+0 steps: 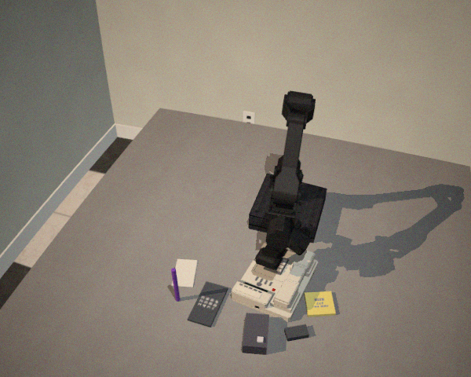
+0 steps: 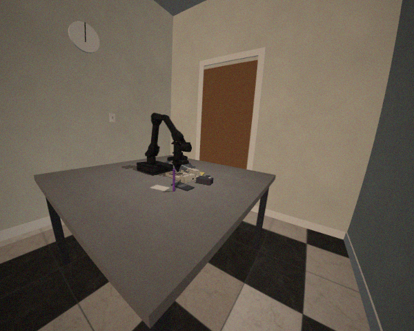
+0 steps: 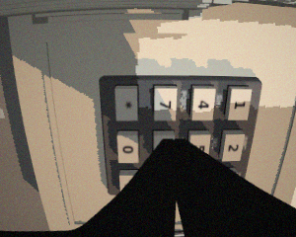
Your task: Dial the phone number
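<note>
Right now the 2 key is 2 cm ahead of my hand, 1 cm to the right of it and 4 cm below it. Round my hand: 1 key (3 cm ahead, 1 cm to the left, 4 cm below); then cream desk phone (5 cm ahead, 5 cm below); then handset (6 cm ahead, 5 cm to the left, 2 cm below).
</note>
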